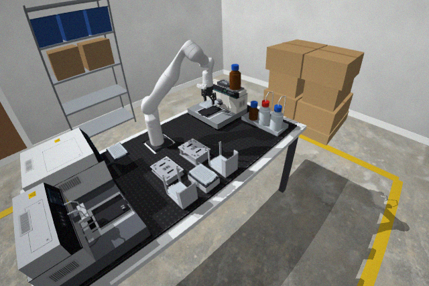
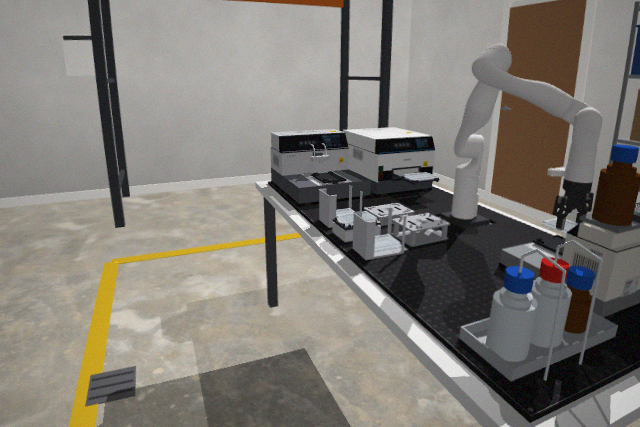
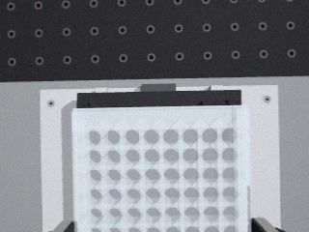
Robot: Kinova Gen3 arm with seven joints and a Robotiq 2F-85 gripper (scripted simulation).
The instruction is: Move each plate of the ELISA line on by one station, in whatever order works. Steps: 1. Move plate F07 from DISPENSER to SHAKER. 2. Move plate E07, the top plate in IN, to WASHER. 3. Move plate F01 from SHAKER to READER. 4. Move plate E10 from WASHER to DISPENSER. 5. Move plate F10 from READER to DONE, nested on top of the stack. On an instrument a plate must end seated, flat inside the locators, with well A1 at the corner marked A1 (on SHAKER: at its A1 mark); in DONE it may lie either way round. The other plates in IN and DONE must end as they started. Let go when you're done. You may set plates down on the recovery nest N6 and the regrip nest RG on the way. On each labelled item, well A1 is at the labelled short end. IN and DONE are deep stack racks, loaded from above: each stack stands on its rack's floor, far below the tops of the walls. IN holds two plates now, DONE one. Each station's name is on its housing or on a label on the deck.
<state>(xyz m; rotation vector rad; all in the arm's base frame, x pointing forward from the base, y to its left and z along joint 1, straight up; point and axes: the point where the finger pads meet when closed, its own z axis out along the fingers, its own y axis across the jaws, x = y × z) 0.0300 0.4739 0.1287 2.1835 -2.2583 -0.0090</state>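
My hand is 70 mm above the dispenser stage. From my hand the other things lie so: dispenser deck (10 mm to the left, 110 mm below); brown bottle (110 mm ahead, 170 mm to the left, 150 mm above); dispenser (10 mm ahead, 180 mm to the left, 40 mm below).
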